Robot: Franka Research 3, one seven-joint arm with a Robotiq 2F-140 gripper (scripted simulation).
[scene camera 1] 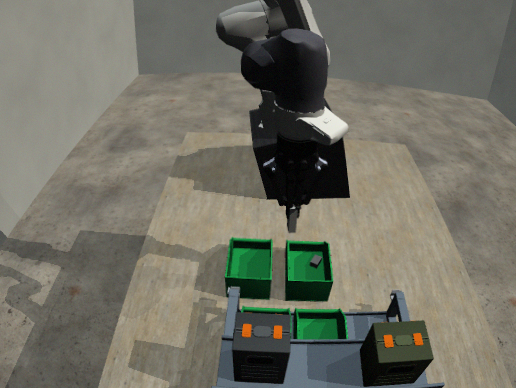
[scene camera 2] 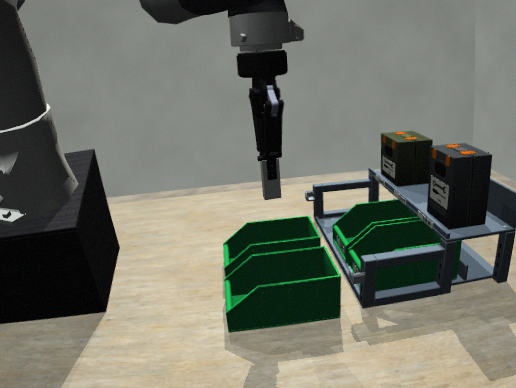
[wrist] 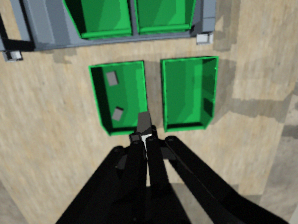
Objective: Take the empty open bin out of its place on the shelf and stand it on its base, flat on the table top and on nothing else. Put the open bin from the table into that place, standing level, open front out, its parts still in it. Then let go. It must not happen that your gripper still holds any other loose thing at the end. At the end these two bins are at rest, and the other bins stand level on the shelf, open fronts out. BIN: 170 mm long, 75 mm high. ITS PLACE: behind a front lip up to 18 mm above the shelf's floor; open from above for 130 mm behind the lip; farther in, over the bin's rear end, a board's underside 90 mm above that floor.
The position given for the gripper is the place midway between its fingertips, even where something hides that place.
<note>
In view: the gripper [scene camera 2: 272, 197] and an olive case [scene camera 1: 390, 347].
The olive case is seen too in scene camera 2 [scene camera 2: 405, 156]. The gripper is seen too in scene camera 1 [scene camera 1: 291, 228] and in the wrist view [wrist: 145, 120]. The wrist view misses the olive case: it is out of frame.
</note>
